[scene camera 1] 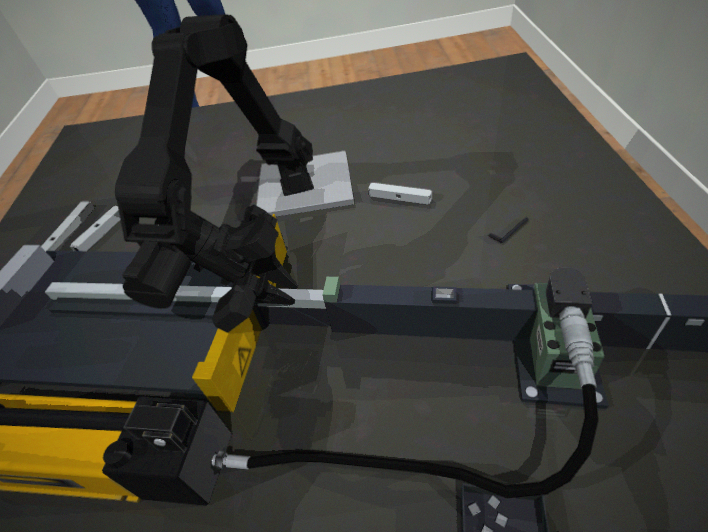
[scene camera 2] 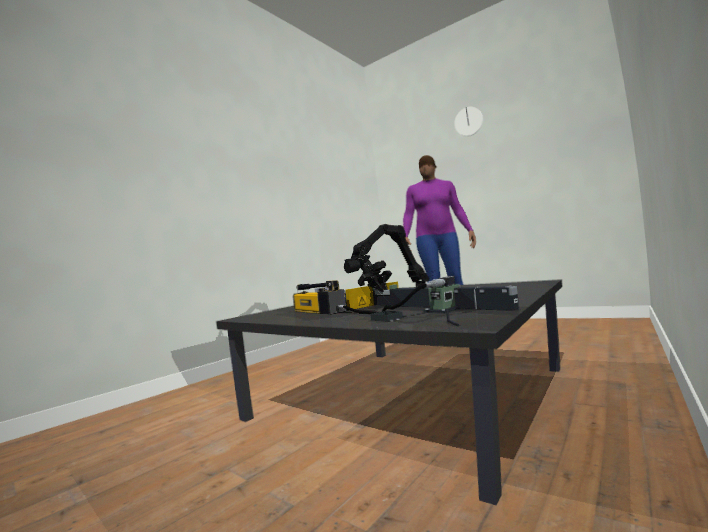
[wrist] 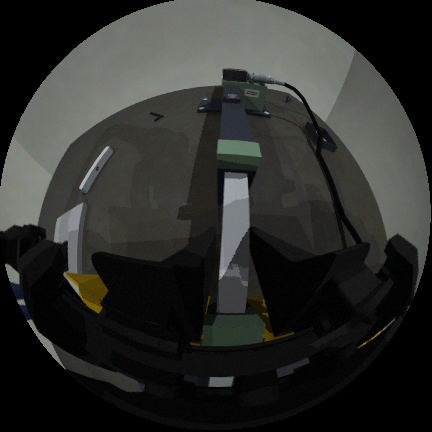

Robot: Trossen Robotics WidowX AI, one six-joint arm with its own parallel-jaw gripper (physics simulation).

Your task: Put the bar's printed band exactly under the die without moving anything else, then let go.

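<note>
A long white bar lies level in line with a dark rail, its far end at a small green block. A second green block crosses it nearer the wrist. My gripper stands over the bar, one finger on each side. The fingers are close to it; in the wrist view a narrow gap shows on the left, while the right tip seems almost at the bar. The printed band is not distinct, with shadow across the bar. A green unit stands at the rail; its die is not distinct.
Yellow plates stand beside the bar. A black cable runs from a black box to the green unit. A loose white block and a hex key lie behind the rail.
</note>
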